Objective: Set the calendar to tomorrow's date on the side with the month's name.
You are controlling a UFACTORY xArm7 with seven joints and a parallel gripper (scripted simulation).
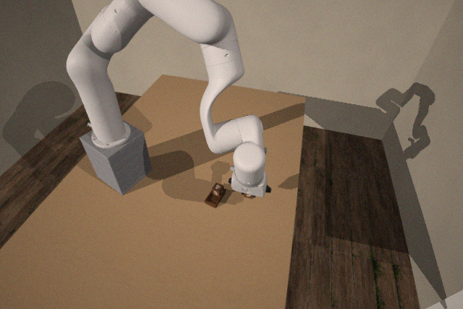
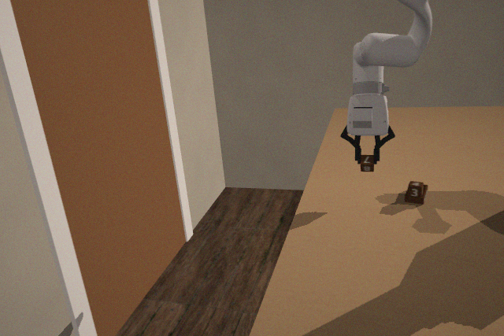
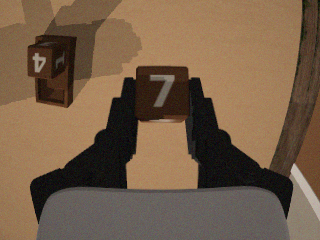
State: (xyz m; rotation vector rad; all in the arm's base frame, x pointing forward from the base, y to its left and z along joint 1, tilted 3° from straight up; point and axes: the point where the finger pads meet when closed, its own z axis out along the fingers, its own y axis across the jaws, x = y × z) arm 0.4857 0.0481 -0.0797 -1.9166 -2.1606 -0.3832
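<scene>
My hand is 2 cm above the digit cube and 1 cm to the right of it. Also, from my hand: brown calendar tray (12 cm behind, 9 cm below, 1 cm to the right).
</scene>
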